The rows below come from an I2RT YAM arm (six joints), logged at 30 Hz.
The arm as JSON. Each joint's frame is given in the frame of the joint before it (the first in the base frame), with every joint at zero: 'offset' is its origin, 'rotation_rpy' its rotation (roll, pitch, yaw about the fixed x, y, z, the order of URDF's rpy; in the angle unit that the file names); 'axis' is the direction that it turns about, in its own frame. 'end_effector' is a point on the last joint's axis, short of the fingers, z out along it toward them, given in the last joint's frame.
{
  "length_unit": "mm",
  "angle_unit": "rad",
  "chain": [
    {
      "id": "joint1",
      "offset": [
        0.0,
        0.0,
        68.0
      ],
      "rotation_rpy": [
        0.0,
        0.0,
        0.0
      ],
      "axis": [
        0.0,
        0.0,
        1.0
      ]
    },
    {
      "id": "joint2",
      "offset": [
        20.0,
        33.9,
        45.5
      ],
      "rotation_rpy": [
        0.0,
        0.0,
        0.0
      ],
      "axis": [
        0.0,
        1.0,
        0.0
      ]
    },
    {
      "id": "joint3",
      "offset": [
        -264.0,
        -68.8,
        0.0
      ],
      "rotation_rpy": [
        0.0,
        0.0,
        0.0
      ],
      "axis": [
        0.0,
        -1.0,
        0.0
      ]
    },
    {
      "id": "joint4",
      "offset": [
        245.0,
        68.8,
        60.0
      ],
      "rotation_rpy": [
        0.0,
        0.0,
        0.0
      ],
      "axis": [
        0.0,
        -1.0,
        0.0
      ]
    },
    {
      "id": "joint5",
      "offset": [
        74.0,
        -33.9,
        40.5
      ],
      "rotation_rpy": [
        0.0,
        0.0,
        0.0
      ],
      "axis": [
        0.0,
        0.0,
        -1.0
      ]
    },
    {
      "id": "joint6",
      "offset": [
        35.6,
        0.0,
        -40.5
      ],
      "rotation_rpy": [
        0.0,
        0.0,
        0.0
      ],
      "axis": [
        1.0,
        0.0,
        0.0
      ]
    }
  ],
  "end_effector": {
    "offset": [
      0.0,
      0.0,
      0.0
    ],
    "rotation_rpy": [
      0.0,
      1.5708,
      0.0
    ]
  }
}
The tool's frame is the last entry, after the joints.
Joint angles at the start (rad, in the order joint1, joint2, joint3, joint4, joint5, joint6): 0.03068, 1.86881, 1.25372, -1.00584, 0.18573, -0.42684
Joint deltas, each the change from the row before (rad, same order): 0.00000, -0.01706, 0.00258, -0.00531, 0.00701, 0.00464; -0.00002, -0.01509, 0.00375, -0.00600, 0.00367, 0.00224; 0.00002, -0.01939, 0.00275, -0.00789, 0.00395, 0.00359; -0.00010, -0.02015, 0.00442, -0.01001, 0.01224, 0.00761; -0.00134, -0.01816, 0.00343, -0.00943, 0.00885, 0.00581; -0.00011, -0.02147, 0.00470, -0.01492, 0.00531, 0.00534; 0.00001, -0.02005, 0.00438, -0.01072, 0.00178, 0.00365; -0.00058, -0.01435, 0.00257, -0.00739, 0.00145, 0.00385
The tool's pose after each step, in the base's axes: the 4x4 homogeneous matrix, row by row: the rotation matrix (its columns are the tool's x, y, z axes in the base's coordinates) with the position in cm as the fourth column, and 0 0 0 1 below. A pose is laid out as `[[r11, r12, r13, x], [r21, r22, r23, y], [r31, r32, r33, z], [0, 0, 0, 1]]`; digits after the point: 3 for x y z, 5 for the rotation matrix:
[[-0.89603, -0.44303, -0.02924, 32.584], [-0.42987, 0.88212, -0.19254, 0.318], [0.11110, -0.15995, -0.98085, 17.054], [0, 0, 0, 1]]
[[-0.89835, -0.43897, -0.01653, 32.502], [-0.42762, 0.88251, -0.19575, 0.302], [0.10052, -0.16878, -0.98051, 17.607], [0, 0, 0, 1]]
[[-0.90124, -0.43332, -0.00243, 32.341], [-0.42420, 0.88339, -0.19919, 0.284], [0.08846, -0.17849, -0.97996, 18.266], [0, 0, 0, 1]]
[[-0.90578, -0.42357, 0.01216, 32.168], [-0.41641, 0.88442, -0.21073, 0.232], [0.07850, -0.19594, -0.97747, 18.991], [0, 0, 0, 1]]
[[-0.90973, -0.41450, 0.02398, 31.984], [-0.40933, 0.88570, -0.21904, 0.153], [0.06956, -0.20908, -0.97542, 19.626], [0, 0, 0, 1]]
[[-0.91276, -0.40699, 0.03504, 31.717], [-0.40406, 0.88691, -0.22390, 0.123], [0.06005, -0.21852, -0.97398, 20.383], [0, 0, 0, 1]]
[[-0.91499, -0.40055, 0.04842, 31.485], [-0.40070, 0.88809, -0.22524, 0.111], [0.04722, -0.22550, -0.97310, 21.083], [0, 0, 0, 1]]
[[-0.91719, -0.39427, 0.05758, 31.304], [-0.39663, 0.88962, -0.22642, 0.082], [0.03805, -0.23050, -0.97233, 21.567], [0, 0, 0, 1]]

